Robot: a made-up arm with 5 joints.
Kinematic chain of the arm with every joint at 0, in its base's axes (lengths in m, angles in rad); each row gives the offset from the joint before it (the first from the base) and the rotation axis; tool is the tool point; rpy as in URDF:
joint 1: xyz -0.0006 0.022 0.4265 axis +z
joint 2: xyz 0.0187 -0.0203 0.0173 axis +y
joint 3: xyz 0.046 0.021 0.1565 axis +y
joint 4: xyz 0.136 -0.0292 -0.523 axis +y
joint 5: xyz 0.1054 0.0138 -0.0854 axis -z
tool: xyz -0.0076 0.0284 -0.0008 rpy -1.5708 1.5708 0
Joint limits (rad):
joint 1: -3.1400..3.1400
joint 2: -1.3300..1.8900
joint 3: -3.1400..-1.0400
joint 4: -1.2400..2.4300
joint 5: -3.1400..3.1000
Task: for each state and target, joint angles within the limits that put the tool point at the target. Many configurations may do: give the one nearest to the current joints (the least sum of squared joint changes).
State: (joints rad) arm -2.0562 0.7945 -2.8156 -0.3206 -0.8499
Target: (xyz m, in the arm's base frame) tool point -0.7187 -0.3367 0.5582
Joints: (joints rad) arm -2.6754 1.1744 -2.5147 -0.2867 -0.8765
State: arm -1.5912 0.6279 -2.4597 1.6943 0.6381
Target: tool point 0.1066 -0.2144 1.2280
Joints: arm -1.1912 0.0941 -2.8494 1.3965 0.6963
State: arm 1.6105 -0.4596 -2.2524 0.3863 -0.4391
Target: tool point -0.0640 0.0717 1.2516
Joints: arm 2.3599 -0.5886 -2.0888 0.3134 -0.3487
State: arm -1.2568 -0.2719 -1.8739 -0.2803 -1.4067
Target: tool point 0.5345 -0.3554 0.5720
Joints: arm -0.5890 -0.0511 -1.0400 -0.6594 -1.3720
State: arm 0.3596 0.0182 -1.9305 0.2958 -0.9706
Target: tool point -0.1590 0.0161 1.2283
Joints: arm 0.0145 -0.6474 -2.3339 -0.0553 -0.9225
